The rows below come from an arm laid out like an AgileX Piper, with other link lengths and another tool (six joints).
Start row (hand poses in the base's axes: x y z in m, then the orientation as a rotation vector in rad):
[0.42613 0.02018 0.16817 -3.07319 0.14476 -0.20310]
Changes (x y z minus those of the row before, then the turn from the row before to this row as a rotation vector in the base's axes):
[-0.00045 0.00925 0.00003 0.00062 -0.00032 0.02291]
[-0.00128 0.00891 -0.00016 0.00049 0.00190 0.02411]
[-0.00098 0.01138 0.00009 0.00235 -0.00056 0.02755]
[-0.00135 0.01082 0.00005 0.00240 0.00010 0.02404]
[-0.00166 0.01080 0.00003 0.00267 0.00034 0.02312]
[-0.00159 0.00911 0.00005 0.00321 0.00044 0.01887]
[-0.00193 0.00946 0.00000 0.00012 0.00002 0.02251]
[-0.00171 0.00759 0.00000 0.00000 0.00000 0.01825]
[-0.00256 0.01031 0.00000 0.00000 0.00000 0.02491]
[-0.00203 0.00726 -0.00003 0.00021 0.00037 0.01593]
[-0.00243 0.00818 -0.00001 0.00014 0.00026 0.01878]
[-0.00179 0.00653 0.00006 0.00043 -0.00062 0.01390]
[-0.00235 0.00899 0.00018 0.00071 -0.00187 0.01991]
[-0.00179 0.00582 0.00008 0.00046 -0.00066 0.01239]
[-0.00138 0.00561 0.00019 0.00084 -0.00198 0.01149]
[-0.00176 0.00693 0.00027 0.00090 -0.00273 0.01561]
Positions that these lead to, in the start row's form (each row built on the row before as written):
[0.42568 0.02943 0.16820 -3.07255 0.10952 -0.20237]
[0.42440 0.03834 0.16804 -3.07191 0.07257 -0.19816]
[0.42342 0.04972 0.16813 -3.06854 0.03042 -0.19734]
[0.42207 0.06054 0.16818 -3.06485 -0.00622 -0.19567]
[0.42041 0.07134 0.16821 -3.06056 -0.04132 -0.19365]
[0.41882 0.08045 0.16826 -3.05576 -0.06976 -0.19169]
[0.41689 0.08991 0.16826 -3.05335 -0.10409 -0.19020]
[0.41518 0.09750 0.16826 -3.05122 -0.13190 -0.18900]
[0.41262 0.10781 0.16826 -3.04791 -0.16981 -0.18734]
[0.41059 0.11507 0.16823 -3.04536 -0.19397 -0.18571]
[0.40816 0.12325 0.16822 -3.04222 -0.22244 -0.18403]
[0.40637 0.12978 0.16828 -3.03938 -0.24349 -0.18404]
[0.40402 0.13877 0.16846 -3.03496 -0.27365 -0.18554]
[0.40223 0.14459 0.16854 -3.03205 -0.29235 -0.18570]
[0.40085 0.15020 0.16873 -3.02884 -0.30969 -0.18796]
[0.39909 0.15713 0.16900 -3.02456 -0.33327 -0.19105]

